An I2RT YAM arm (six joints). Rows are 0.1 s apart.
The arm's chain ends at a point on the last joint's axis. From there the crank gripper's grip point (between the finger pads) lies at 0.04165 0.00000 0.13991 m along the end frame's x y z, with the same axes.
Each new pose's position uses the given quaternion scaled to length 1; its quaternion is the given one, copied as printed.
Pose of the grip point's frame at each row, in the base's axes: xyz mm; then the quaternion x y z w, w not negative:
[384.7, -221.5, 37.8, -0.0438, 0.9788, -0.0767, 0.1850]
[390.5, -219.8, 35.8, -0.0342, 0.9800, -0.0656, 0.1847]
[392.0, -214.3, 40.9, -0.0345, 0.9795, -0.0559, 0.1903]
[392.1, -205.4, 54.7, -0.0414, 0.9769, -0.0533, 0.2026]
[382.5, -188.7, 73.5, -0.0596, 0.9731, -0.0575, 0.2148]
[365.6, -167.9, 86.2, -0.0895, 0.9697, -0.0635, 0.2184]
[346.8, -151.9, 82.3, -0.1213, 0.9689, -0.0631, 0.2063]
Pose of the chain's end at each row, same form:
[371.7, -198.0, 181.3, -0.0438, 0.9788, -0.0767, 0.1850]
[377.9, -199.8, 179.9, -0.0342, 0.9800, -0.0656, 0.1847]
[377.8, -197.1, 185.2, -0.0345, 0.9795, -0.0559, 0.1903]
[374.2, -188.9, 198.6, -0.0414, 0.9769, -0.0533, 0.2026]
[360.6, -170.8, 216.7, -0.0596, 0.9731, -0.0575, 0.2148]
[341.8, -147.8, 228.8, -0.0895, 0.9697, -0.0635, 0.2184]
[325.6, -130.9, 225.2, -0.1213, 0.9689, -0.0631, 0.2063]

